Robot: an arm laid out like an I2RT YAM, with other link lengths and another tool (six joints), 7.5 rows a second.
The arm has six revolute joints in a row. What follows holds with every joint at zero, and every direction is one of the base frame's.
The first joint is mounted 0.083 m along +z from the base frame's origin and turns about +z.
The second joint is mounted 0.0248 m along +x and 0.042 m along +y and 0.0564 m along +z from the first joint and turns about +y.
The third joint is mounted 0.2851 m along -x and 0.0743 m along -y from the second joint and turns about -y.
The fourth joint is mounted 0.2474 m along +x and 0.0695 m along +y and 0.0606 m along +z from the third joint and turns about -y.
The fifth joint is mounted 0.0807 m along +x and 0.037 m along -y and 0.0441 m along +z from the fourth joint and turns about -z.
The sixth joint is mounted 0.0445 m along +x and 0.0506 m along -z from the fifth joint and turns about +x.
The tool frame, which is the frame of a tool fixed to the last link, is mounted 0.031 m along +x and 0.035 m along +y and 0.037 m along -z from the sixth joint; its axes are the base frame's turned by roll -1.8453, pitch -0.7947 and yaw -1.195 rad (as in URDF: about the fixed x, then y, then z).
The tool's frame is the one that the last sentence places.
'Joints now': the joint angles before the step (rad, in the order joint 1, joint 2, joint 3, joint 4, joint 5, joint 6). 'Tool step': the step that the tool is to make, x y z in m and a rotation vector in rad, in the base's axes. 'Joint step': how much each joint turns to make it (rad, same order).
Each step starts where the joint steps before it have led.
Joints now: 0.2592 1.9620 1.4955 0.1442 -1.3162 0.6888
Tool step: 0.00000 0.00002 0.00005 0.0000 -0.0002 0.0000
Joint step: 0.0000 0.0000 0.0002 -0.0002 0.0001 -0.0001
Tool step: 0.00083 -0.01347 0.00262 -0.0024 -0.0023 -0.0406
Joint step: -0.0320 -0.0229 -0.0214 0.0001 0.0091 -0.0001
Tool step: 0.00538 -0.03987 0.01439 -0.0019 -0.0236 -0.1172
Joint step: -0.0981 -0.0536 -0.0186 -0.0120 0.0200 0.0002
